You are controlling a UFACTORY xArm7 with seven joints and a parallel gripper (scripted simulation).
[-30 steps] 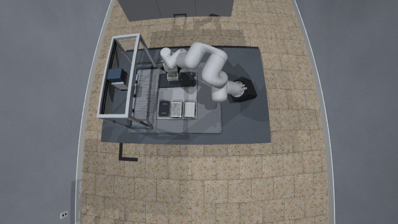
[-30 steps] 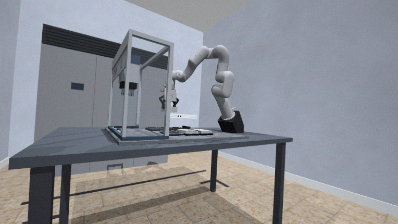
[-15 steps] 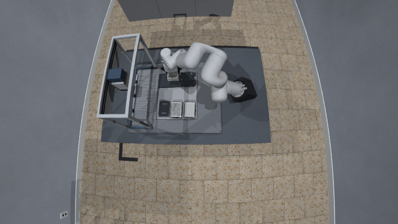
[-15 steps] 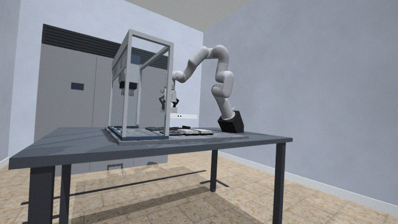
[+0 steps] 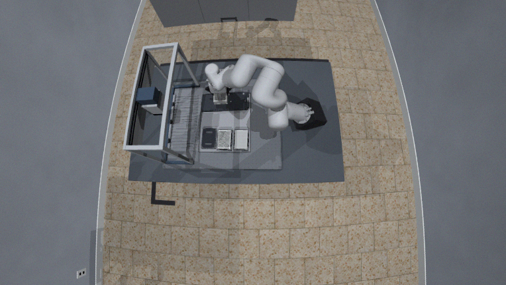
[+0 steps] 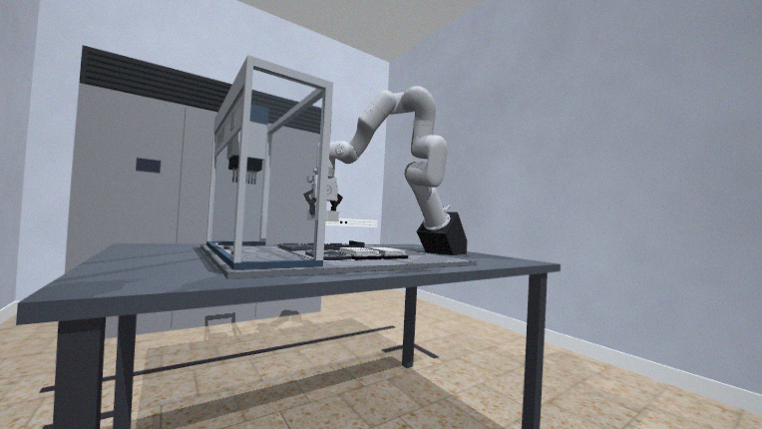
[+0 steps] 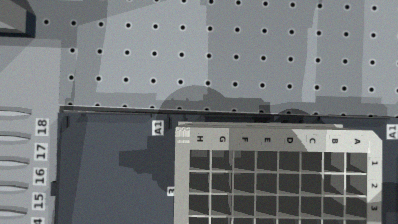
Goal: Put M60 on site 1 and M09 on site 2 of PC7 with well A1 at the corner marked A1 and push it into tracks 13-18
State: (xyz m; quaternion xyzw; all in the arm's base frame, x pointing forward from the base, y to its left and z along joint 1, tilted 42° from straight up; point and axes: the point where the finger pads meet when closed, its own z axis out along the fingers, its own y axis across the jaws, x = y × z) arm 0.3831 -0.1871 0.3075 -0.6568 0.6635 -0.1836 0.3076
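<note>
My hand is 130 mm above the dark plate carrier PC7 and 10 mm past it. Round my hand: nest S1: 270 mm to the left, 140 mm below, 140 mm behind; 96-well plate M06: 270 mm to the left, 130 mm below, 30 mm behind; nest S3: 260 mm to the left, 140 mm below, 80 mm ahead.
</note>
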